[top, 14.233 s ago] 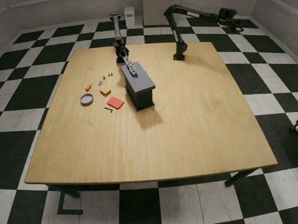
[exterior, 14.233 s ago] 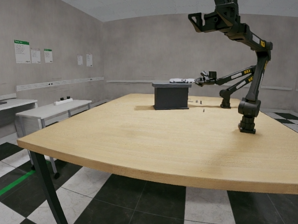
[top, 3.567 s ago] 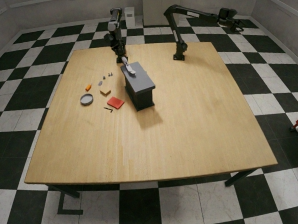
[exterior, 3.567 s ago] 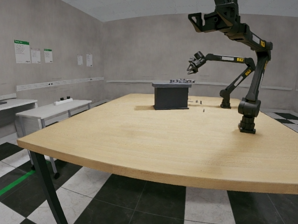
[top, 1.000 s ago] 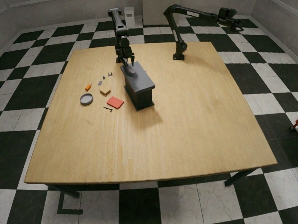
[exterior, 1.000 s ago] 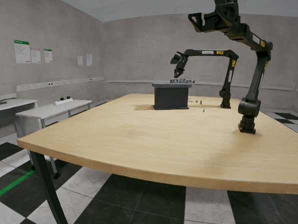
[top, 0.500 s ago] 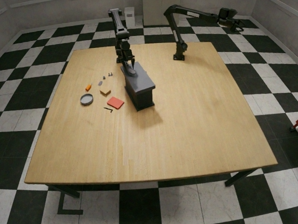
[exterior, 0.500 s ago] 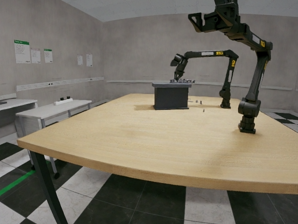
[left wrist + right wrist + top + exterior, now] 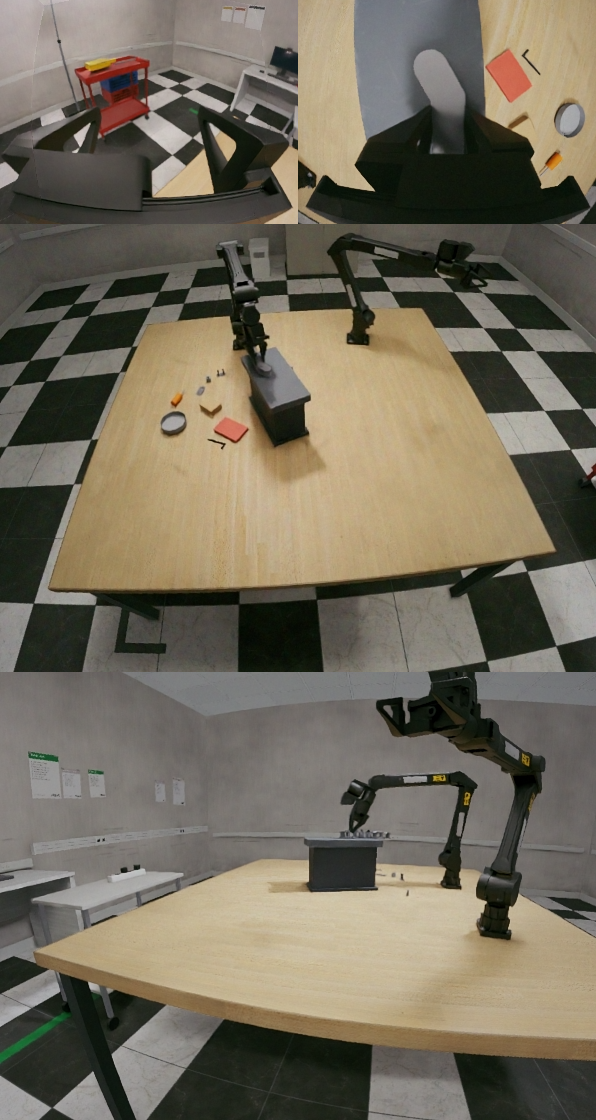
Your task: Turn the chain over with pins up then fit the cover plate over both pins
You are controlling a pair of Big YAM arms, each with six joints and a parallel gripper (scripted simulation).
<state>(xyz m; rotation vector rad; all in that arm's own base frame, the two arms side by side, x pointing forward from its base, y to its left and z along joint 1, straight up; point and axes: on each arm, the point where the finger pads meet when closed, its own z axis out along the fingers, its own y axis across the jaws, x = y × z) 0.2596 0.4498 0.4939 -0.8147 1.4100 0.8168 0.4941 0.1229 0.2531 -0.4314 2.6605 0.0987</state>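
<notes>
Right now the orange-handled screwdriver is 400 mm to the right of my right hand, 240 mm below it and 110 mm behind it. Also, from my right hand: dark grey block (150 mm below, 50 mm to the left, 30 mm ahead); then red square pad (250 mm below, 140 mm to the right, 110 mm ahead).
</notes>
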